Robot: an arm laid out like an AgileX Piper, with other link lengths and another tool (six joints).
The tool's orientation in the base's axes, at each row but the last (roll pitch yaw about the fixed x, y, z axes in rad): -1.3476, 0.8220, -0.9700; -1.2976, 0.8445, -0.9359; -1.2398, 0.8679, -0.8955; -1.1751, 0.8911, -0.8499; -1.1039, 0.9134, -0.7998; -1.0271, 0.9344, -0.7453; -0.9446, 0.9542, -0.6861; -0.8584, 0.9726, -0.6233; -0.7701, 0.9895, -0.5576; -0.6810, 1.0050, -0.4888; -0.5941, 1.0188, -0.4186; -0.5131, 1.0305, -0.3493; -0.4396, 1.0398, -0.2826
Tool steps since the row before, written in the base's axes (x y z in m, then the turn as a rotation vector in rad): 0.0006, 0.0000, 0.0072, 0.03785, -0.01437, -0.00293; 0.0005, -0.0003, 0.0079, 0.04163, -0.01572, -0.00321; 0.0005, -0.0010, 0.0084, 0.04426, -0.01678, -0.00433; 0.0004, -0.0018, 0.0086, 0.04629, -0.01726, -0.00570; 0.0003, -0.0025, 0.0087, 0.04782, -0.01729, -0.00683; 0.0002, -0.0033, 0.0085, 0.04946, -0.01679, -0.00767; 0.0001, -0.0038, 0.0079, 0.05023, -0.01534, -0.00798; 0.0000, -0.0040, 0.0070, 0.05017, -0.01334, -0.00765; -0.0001, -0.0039, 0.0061, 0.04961, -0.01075, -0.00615; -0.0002, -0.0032, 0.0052, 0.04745, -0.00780, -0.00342; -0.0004, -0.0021, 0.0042, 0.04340, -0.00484, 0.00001; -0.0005, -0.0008, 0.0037, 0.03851, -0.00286, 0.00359; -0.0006, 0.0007, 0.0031, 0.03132, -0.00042, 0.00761
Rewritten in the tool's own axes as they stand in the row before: -0.0050, -0.0049, 0.0016, 0.02478, -0.01669, 0.02748; -0.0055, -0.0054, 0.0017, 0.02720, -0.01831, 0.03026; -0.0057, -0.0060, 0.0018, 0.02966, -0.01895, 0.03195; -0.0057, -0.0065, 0.0017, 0.03179, -0.01891, 0.03324; -0.0057, -0.0068, 0.0017, 0.03335, -0.01858, 0.03428; -0.0054, -0.0071, 0.0016, 0.03454, -0.01798, 0.03565; -0.0050, -0.0070, 0.0015, 0.03460, -0.01668, 0.03669; -0.0045, -0.0066, 0.0014, 0.03365, -0.01502, 0.03736; -0.0040, -0.0059, 0.0013, 0.03138, -0.01316, 0.03817; -0.0037, -0.0047, 0.0012, 0.02731, -0.01110, 0.03815; -0.0033, -0.0032, 0.0010, 0.02182, -0.00889, 0.03677; -0.0033, -0.0017, 0.0011, 0.01604, -0.00741, 0.03453; -0.0031, 0.0001, 0.0010, 0.00873, -0.00518, 0.03059
